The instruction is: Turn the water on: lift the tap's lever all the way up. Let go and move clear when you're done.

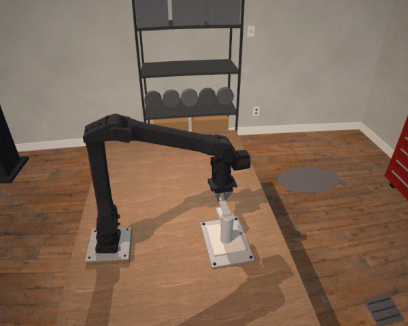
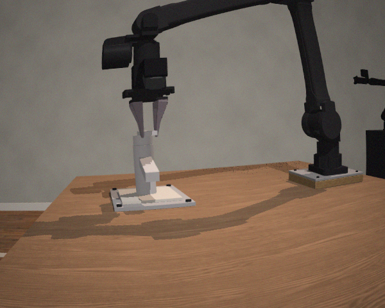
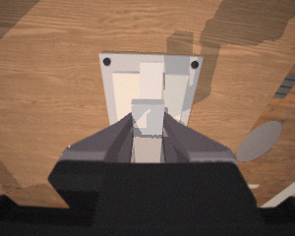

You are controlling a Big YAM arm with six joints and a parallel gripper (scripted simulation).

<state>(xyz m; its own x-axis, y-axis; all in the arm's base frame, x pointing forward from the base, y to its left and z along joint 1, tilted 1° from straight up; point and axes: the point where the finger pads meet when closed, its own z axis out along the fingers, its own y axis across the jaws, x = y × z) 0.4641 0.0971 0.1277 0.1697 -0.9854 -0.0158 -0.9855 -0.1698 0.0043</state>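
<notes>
Right now my hand is 3 cm to the left of the lever and 1 cm short of it. The rest, counted from my hand: white tap (6 cm to the right, 5 cm below, 1 cm ahead).
</notes>
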